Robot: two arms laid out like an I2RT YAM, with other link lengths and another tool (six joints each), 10 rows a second.
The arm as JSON. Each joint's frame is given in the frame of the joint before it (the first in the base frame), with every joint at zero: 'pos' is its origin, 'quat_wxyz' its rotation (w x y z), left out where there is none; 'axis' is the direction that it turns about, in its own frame. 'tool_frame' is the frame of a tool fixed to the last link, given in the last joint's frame.
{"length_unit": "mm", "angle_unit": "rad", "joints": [
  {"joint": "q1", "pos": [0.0, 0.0, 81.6], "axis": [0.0, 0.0, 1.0]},
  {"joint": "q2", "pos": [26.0, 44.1, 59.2], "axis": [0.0, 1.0, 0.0]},
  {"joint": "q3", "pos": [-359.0, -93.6, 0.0], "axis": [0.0, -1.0, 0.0]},
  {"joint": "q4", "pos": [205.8, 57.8, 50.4], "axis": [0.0, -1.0, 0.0]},
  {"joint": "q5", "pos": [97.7, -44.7, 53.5], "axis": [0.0, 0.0, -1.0]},
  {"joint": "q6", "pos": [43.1, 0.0, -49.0], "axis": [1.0, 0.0, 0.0]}
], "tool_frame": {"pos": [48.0, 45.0, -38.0], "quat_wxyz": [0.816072, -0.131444, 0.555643, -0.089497]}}
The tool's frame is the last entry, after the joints.
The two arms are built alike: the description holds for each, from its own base.
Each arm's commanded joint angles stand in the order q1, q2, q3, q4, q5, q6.
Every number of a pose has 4 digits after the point. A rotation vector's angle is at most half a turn.
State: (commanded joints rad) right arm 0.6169 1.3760 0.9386 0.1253 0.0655 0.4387; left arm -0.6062 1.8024 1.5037 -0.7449 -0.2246 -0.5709
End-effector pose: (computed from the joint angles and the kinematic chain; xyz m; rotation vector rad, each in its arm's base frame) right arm 0.2723 0.2108 0.3822 -0.3174 1.4947 0.4850; left arm 0.3021 -0.2085 0.2939 -0.4478 2.1902 -0.1604
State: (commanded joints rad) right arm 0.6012 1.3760 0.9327 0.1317 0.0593 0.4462; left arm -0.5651 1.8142 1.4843 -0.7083 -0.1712 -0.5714
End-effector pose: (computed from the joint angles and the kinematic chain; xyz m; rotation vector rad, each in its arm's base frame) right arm 0.2748 0.2068 0.3815 -0.3010 1.4978 0.4821; left arm 0.3126 -0.2028 0.2850 -0.4906 2.2070 -0.1945
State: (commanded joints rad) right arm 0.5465 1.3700 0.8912 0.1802 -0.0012 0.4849; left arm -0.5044 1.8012 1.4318 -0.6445 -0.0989 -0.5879
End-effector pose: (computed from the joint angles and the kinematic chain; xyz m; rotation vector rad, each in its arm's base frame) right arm 0.2780 0.1939 0.3792 -0.2484 1.5006 0.5187; left arm 0.3208 -0.1898 0.2770 -0.5748 2.2077 -0.2545
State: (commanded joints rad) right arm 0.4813 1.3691 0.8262 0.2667 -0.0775 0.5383; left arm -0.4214 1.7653 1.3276 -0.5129 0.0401 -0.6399
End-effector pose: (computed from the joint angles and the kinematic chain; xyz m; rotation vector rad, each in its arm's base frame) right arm 0.2810 0.1790 0.3743 -0.1815 1.4964 0.5705; left arm 0.3269 -0.1757 0.2667 -0.7158 2.1896 -0.4046
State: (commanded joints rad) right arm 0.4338 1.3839 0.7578 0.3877 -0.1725 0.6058; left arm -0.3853 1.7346 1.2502 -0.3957 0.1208 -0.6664
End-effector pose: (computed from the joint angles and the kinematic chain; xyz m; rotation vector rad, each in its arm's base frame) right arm 0.2818 0.1713 0.3708 -0.1265 1.4785 0.6627; left arm 0.3294 -0.1720 0.2638 -0.7671 2.1484 -0.5215
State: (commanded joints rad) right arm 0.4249 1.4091 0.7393 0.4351 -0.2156 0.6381; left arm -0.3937 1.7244 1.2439 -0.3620 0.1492 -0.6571
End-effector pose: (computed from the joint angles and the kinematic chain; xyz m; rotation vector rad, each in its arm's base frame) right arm 0.2843 0.1731 0.3671 -0.1116 1.4848 0.7127; left arm 0.3303 -0.1780 0.2683 -0.7354 2.1334 -0.5796
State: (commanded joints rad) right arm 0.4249 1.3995 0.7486 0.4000 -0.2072 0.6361; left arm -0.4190 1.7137 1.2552 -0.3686 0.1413 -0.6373
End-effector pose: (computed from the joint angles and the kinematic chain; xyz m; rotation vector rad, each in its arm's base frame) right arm 0.2829 0.1717 0.3672 -0.1091 1.5004 0.7010; left arm 0.3267 -0.1847 0.2748 -0.6838 2.1288 -0.5927
